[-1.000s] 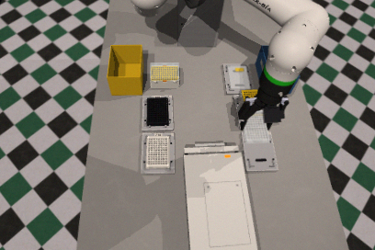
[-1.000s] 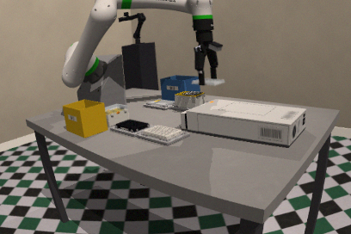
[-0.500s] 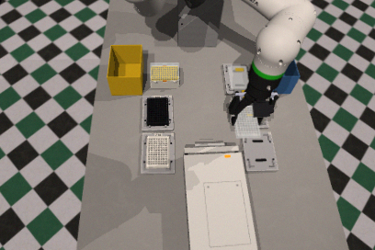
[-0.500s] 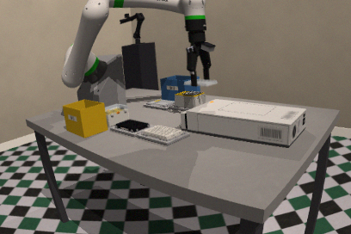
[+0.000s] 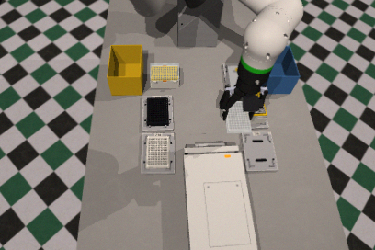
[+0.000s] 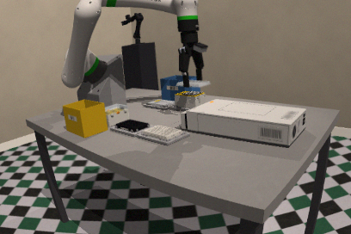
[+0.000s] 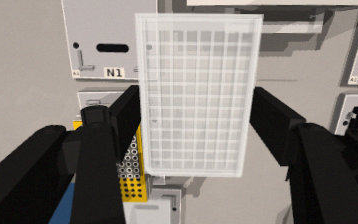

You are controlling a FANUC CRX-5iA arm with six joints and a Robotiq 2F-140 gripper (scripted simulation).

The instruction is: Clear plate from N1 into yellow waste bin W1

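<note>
Now: the yellow waste bin 38 cm to the right of my hand, 33 cm behind it and 13 cm below it. Also, from my hand: clear plate (2 cm below); yellow tip box (11 cm below, 11 cm behind, 10 cm to the left); white instrument (25 cm ahead, 12 cm below, 11 cm to the right).
</note>
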